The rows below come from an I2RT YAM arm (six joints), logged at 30 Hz.
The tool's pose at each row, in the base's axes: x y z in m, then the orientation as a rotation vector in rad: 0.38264 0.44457 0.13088 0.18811 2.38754 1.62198; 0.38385 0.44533 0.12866 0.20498 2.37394 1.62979; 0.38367 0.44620 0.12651 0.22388 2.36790 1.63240; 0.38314 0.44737 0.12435 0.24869 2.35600 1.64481; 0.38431 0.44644 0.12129 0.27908 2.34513 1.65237; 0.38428 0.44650 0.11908 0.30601 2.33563 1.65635; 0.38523 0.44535 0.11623 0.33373 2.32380 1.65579; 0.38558 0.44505 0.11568 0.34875 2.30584 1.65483; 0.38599 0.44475 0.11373 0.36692 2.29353 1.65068; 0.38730 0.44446 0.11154 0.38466 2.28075 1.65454; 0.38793 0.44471 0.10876 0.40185 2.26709 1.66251; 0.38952 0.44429 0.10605 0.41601 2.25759 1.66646; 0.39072 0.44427 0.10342 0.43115 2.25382 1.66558; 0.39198 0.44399 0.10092 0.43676 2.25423 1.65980; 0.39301 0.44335 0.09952 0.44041 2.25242 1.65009
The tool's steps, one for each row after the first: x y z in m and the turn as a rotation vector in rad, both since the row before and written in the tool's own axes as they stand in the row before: -0.00068 -0.00182 0.00179 -0.00849 -0.01154 0.00786; 0.00067 -0.00168 0.00146 -0.00227 -0.00924 0.01005; 0.00108 -0.00159 0.00162 -0.00940 -0.01046 0.01527; -0.00104 -0.00320 0.00053 -0.00590 -0.01365 0.01733; 0.00027 -0.00206 0.00075 -0.00377 -0.01312 0.01453; -0.00101 -0.00305 0.00019 -0.00251 -0.01705 0.01262; -0.00038 -0.00061 0.00003 -0.00658 -0.01742 0.00274; -0.00032 -0.00193 0.00048 -0.00193 -0.01609 0.00546; -0.00113 -0.00212 0.00090 -0.00609 -0.01214 0.00839; -0.00026 -0.00255 0.00128 -0.00857 -0.01036 0.00955; -0.00142 -0.00264 0.00104 -0.00493 -0.00862 0.00744; -0.00092 -0.00246 0.00121 0.00039 -0.00751 0.00793; -0.00110 -0.00240 0.00098 0.00363 -0.00440 0.00126; -0.00111 -0.00146 0.00027 0.00409 -0.00736 -0.00227
